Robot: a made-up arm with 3 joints.
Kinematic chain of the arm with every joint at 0, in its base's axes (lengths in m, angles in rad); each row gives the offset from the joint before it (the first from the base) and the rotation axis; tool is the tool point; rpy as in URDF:
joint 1: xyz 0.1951 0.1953 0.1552 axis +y
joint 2: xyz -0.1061 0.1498 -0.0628 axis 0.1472 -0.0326 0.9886
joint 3: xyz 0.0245 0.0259 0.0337 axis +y
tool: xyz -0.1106 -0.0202 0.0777 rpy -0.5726 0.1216 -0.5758
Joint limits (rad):
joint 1: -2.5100..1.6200
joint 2: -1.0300..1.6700
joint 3: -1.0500..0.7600
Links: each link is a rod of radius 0.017 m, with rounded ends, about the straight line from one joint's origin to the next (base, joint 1, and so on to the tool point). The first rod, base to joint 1, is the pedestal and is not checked.
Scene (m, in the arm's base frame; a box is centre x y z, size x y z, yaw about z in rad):
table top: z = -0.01
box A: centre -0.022 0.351 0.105 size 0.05 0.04 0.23 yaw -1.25
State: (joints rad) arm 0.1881 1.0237 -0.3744
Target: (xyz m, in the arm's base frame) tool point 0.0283 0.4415 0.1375
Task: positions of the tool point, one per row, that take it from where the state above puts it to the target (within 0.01 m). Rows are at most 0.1 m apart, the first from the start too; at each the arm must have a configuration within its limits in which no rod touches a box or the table.
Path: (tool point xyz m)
1: 0.0320 0.2651 0.2302
2: 0.0502 0.2849 0.2785
3: 0.0843 0.3066 0.3171
4: 0.0540 0.3346 0.3104
5: 0.0313 0.3665 0.2922
6: 0.0177 0.3960 0.2632
7: 0.0128 0.4172 0.2261
8: 0.0142 0.4260 0.1857
9: 0.0195 0.4357 0.1595
10: 0.0283 0.4415 0.1375

